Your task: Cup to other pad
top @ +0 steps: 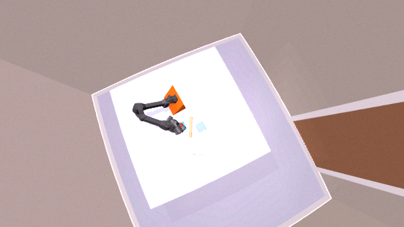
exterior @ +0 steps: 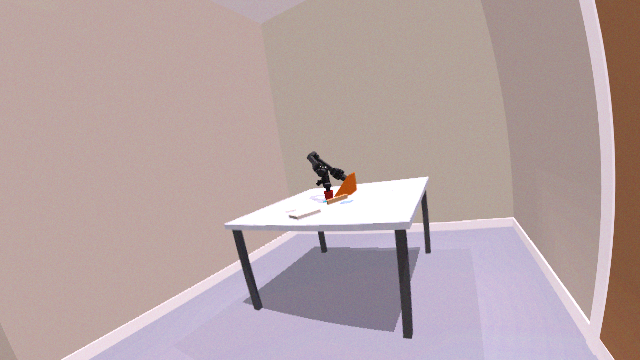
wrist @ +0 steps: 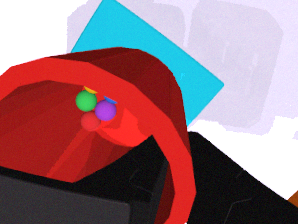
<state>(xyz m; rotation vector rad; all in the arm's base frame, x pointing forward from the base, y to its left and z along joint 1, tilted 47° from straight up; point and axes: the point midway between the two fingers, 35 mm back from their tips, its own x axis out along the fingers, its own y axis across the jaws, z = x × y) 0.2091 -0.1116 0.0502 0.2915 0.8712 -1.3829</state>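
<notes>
My gripper tip is now 30 mm short of the red cup and 10 mm to the right of it. The rest, counted from my gripper tip: pale blue pad: 180 mm to the left, 140 mm ahead, 50 mm below; wooden bar: 90 mm to the left, 80 mm ahead, 40 mm below; flat white block: 420 mm ahead, 40 mm to the right, 30 mm below.
</notes>
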